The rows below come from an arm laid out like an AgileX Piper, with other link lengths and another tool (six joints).
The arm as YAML. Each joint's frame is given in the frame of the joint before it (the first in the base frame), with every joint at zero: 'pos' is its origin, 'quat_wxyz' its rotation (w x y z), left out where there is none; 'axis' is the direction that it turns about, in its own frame. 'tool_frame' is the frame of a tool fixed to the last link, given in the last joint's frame.
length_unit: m
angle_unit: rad
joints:
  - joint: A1
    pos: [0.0, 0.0, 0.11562]
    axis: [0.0, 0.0, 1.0]
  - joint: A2
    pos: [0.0, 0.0, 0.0]
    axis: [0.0, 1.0, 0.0]
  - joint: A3
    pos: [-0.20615, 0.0, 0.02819]
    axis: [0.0, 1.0, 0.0]
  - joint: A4
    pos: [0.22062, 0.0, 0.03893]
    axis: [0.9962, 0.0, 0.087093]
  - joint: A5
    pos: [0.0, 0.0, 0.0]
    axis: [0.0, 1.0, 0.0]
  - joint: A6
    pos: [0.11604, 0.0, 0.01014]
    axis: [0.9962, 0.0, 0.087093]
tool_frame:
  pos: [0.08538, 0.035, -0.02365]
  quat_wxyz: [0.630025, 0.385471, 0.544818, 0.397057]
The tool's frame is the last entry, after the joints.
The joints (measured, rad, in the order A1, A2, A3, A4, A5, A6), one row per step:
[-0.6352 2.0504 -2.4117 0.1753 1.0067 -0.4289]
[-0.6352 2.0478 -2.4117 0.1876 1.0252 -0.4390]
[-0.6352 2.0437 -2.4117 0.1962 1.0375 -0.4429]
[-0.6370 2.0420 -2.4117 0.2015 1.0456 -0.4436]
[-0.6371 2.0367 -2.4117 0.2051 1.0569 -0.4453]
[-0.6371 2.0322 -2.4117 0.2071 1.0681 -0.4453]
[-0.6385 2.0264 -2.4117 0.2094 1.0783 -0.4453]
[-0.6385 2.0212 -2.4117 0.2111 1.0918 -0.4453]
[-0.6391 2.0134 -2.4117 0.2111 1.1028 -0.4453]
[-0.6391 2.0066 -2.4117 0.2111 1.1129 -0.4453]
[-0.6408 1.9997 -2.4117 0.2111 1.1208 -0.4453]
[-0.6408 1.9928 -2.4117 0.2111 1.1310 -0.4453]
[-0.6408 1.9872 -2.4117 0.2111 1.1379 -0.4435]
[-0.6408 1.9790 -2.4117 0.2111 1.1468 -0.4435]
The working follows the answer.
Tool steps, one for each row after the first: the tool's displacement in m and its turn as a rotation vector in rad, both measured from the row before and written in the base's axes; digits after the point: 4 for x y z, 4 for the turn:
[-0.0015 0.0037 -0.0011 0.0093 0.0106 0.0136]
[-0.0012 0.0028 0.0004 0.0071 0.0038 0.0080]
[-0.0010 0.0011 -0.0001 0.0064 0.0029 0.0023]
[-0.0016 0.0021 0.0009 0.0039 0.0039 0.0045]
[-0.0016 0.0018 0.0005 0.0045 0.0047 0.0029]
[-0.0019 0.0014 0.0013 0.0034 0.0027 0.0015]
[-0.0020 0.0021 0.0005 0.0049 0.0063 0.0033]
[-0.0023 0.0016 0.0019 0.0009 0.0030 0.0014]
[-0.0020 0.0016 0.0016 0.0010 0.0031 0.0019]
[-0.0021 0.0008 0.0019 -0.0001 0.0011 -0.0002]
[-0.0020 0.0017 0.0016 0.0010 0.0031 0.0019]
[-0.0015 0.0013 0.0015 0.0015 0.0008 0.0002]
[-0.0021 0.0017 0.0023 -0.0004 0.0010 0.0016]

Tool pose at each row, in the base's axes (x y z in m, rotation vector in rad; rounded; the steps above come from the unrounded poses):
[0.3984 -0.2290 0.2636 1.3592 1.5861 0.2359]
[0.3969 -0.2253 0.2625 1.3591 1.6053 0.2450]
[0.3958 -0.2225 0.2629 1.3596 1.6147 0.2532]
[0.3947 -0.2214 0.2628 1.3636 1.6192 0.2582]
[0.3931 -0.2193 0.2637 1.3644 1.6259 0.2616]
[0.3915 -0.2175 0.2643 1.3670 1.6323 0.2641]
[0.3896 -0.2161 0.2655 1.3693 1.6358 0.2661]
[0.3875 -0.2141 0.2661 1.3725 1.6438 0.2682]
[0.3852 -0.2125 0.2680 1.3731 1.6473 0.2678]
[0.3832 -0.2109 0.2695 1.3734 1.6513 0.2678]
[0.3811 -0.2101 0.2714 1.3739 1.6520 0.2668]
[0.3790 -0.2085 0.2730 1.3742 1.6560 0.2668]
[0.3776 -0.2072 0.2745 1.3754 1.6569 0.2677]
[0.3755 -0.2055 0.2768 1.3741 1.6588 0.2677]

